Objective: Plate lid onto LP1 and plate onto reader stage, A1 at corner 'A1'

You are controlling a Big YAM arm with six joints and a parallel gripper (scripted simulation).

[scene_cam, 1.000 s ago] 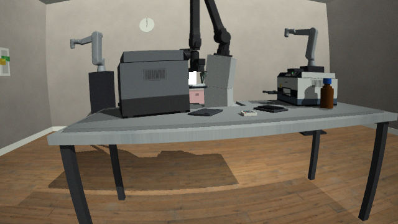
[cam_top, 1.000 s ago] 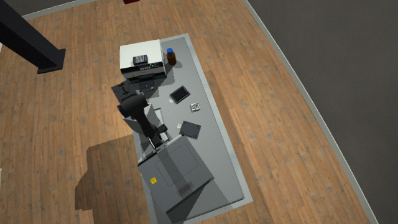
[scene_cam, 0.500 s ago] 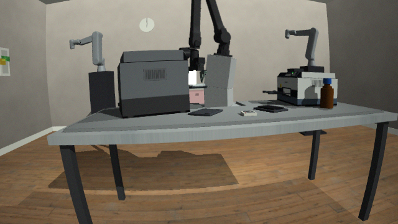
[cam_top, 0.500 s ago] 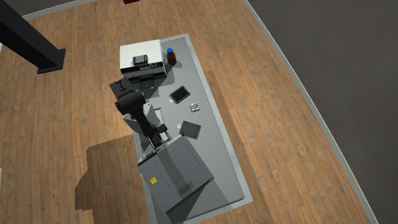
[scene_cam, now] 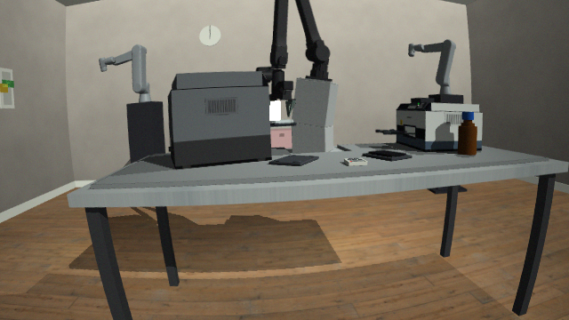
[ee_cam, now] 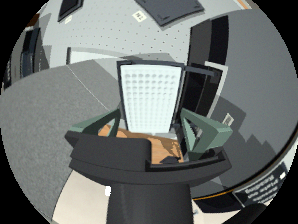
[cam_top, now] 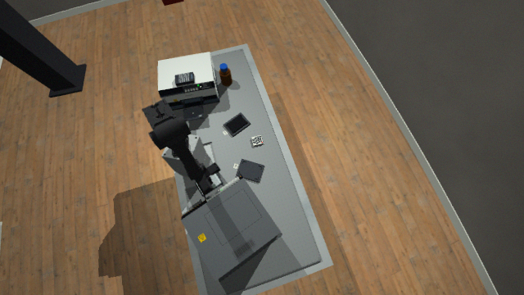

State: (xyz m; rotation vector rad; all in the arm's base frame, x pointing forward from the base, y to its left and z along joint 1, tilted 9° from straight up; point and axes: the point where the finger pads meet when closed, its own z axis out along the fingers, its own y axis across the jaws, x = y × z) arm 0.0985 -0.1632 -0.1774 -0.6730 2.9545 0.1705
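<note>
The lidded plate is 30 mm below my hand. Also, from my hand: brown capped bottle: 200 mm ahead, 810 mm to the left, 50 mm below.
</note>
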